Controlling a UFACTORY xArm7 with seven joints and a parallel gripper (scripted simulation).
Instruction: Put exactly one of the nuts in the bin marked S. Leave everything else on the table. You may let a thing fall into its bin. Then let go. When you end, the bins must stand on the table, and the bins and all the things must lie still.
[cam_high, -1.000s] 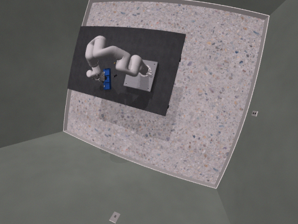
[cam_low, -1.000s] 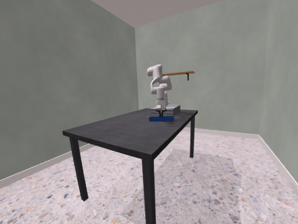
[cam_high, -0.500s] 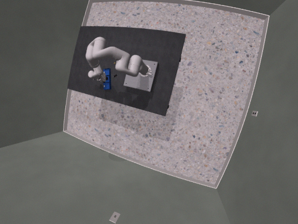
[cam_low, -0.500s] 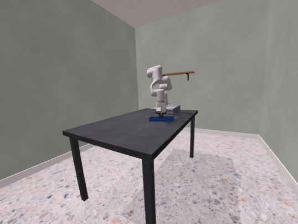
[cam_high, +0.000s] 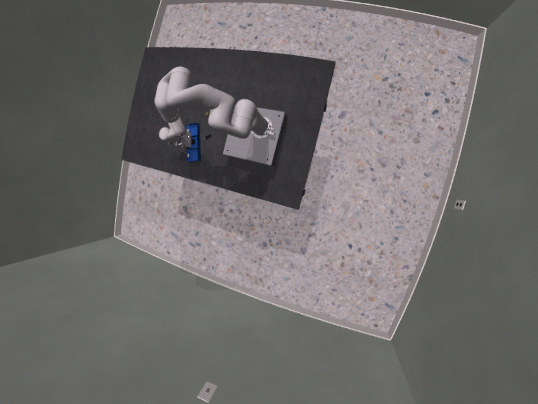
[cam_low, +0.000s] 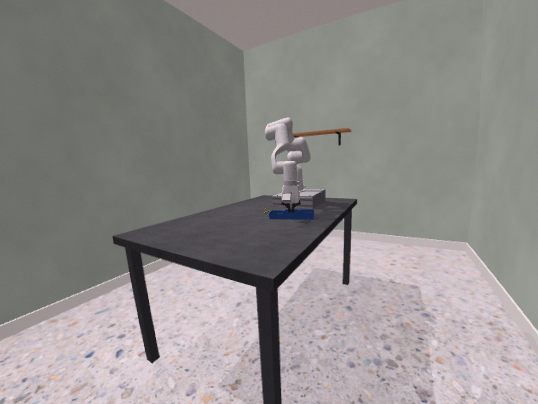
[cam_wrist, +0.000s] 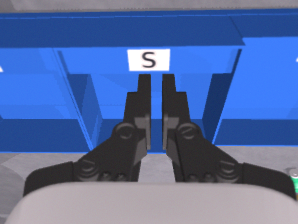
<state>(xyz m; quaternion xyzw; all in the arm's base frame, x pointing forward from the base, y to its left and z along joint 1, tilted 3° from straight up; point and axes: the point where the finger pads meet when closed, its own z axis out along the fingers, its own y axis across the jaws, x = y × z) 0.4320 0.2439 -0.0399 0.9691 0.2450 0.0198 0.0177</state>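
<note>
The blue bin is 20 mm below my hand. From my hand the other things lie so: black cylinder (80 mm behind, 70 mm to the right, 30 mm below); then green battery (50 mm behind, 210 mm to the right, 30 mm below).
</note>
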